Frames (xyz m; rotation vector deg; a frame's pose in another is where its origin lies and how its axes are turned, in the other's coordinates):
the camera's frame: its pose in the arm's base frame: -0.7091 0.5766 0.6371 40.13 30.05 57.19
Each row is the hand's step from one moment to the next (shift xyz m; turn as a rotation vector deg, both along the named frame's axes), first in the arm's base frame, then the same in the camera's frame.
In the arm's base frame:
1: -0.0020 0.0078 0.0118 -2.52 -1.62 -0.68
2: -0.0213 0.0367 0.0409 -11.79 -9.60 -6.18
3: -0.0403 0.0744 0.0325 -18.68 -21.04 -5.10
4: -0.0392 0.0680 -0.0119 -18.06 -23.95 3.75
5: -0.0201 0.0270 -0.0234 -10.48 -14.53 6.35
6: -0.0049 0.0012 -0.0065 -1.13 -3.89 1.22
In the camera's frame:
1: 0.0051 0.0127 0.0043 -2.52 0.36 -1.72
2: 0.0196 0.0555 0.0023 -13.35 -1.27 -9.46
3: 0.0452 0.0738 -0.0271 -26.71 -0.65 -10.18
4: 0.0436 0.0381 -0.0543 -29.75 4.48 -2.99
5: 0.0168 0.0039 -0.0372 -18.17 5.45 1.25
6: -0.0006 -0.0016 -0.0081 -4.07 0.15 1.16

